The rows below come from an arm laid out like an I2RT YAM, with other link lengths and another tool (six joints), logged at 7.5 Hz.
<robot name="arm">
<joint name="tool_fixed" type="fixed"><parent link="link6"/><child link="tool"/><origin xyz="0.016 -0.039 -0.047" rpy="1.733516 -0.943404 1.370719"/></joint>
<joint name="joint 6" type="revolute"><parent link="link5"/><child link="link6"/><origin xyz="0.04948 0 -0.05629"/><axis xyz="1 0 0"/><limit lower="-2.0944" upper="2.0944"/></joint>
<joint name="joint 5" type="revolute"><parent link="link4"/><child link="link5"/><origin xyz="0.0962 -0.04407 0.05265"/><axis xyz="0 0 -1"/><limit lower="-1.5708" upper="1.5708"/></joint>
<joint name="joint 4" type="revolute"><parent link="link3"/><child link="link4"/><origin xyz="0.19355 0.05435 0.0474"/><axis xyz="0 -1 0"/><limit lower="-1.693" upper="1.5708"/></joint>
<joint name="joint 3" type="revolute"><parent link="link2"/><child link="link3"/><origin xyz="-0.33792 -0.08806 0"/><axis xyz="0 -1 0"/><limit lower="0" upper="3.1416"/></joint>
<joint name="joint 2" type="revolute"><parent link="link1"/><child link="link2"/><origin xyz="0.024 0.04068 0.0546"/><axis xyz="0 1 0"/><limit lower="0" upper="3.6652"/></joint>
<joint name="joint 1" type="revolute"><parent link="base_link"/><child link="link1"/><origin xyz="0 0 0.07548"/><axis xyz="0 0 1"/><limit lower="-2.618" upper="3.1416"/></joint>
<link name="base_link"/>
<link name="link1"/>
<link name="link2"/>
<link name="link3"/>
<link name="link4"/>
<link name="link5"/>
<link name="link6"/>
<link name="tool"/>
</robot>
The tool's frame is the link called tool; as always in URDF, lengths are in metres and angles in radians.
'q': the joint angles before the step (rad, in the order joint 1, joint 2, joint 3, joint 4, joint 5, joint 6). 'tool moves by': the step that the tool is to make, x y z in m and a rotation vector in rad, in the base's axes. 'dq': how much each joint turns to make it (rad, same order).
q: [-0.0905 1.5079 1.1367 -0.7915 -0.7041 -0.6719]
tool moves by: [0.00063 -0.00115 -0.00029 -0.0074 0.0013 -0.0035]
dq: [-0.0015 0.0031 0.0015 0.0000 0.0077 -0.0015]
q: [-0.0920 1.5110 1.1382 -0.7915 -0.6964 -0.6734]
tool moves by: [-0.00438 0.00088 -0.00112 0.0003 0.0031 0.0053]
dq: [0.0015 -0.0108 -0.0138 -0.0030 -0.0015 -0.0045]
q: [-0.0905 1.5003 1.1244 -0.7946 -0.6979 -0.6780]
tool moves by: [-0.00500 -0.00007 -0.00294 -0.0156 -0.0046 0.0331]
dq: [0.0000 -0.0092 -0.0199 -0.0138 0.0015 -0.0474]
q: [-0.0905 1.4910 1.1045 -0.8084 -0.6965 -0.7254]
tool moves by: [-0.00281 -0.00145 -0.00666 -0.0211 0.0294 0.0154]
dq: [0.0000 0.0138 -0.0122 -0.0200 0.0169 -0.0293]
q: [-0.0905 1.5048 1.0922 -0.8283 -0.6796 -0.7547]
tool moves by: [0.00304 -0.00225 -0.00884 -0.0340 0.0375 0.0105]
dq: [0.0046 0.0352 -0.0046 -0.0077 0.0337 -0.0214]
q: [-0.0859 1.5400 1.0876 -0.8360 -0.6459 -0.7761]
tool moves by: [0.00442 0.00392 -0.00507 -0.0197 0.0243 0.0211]
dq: [0.0245 0.0246 0.0015 -0.0015 0.0216 -0.0031]
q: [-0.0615 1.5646 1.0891 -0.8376 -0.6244 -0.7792]
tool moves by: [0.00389 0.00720 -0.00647 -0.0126 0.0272 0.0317]
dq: [0.0338 0.0245 -0.0046 0.0016 0.0139 -0.0016]
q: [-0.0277 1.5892 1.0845 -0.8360 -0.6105 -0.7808]
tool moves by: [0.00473 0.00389 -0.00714 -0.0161 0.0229 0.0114]
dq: [0.0216 0.0275 -0.0061 0.0153 0.0183 0.0077]
